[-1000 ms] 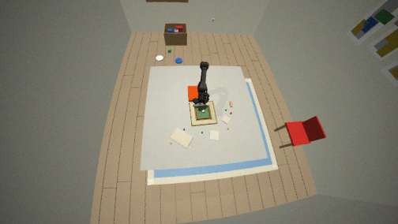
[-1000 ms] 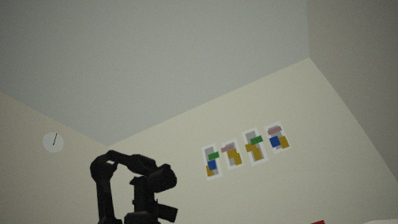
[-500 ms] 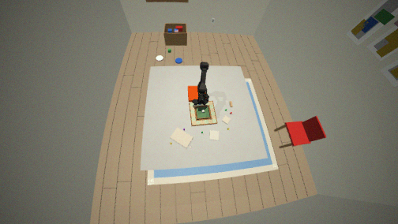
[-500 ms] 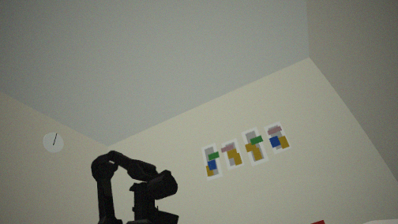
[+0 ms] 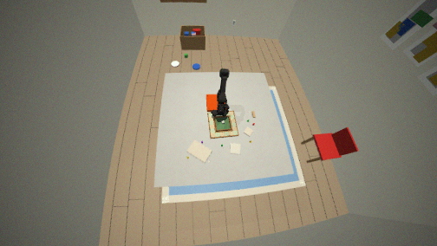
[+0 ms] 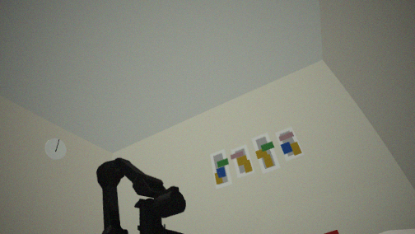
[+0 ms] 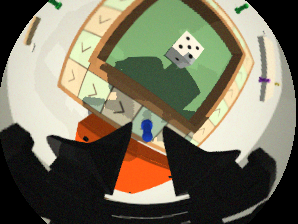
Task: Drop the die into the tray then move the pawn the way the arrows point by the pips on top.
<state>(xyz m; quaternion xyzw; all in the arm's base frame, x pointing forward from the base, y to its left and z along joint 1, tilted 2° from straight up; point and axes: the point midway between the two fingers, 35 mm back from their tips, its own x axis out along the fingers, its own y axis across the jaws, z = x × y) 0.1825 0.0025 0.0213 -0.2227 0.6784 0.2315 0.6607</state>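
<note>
The blue pawn is right at my gripper tip. Round my gripper tip: die: 90 mm ahead, 40 mm to the left; then green dice tray: 100 mm ahead, 40 mm to the left, 20 mm below.
</note>
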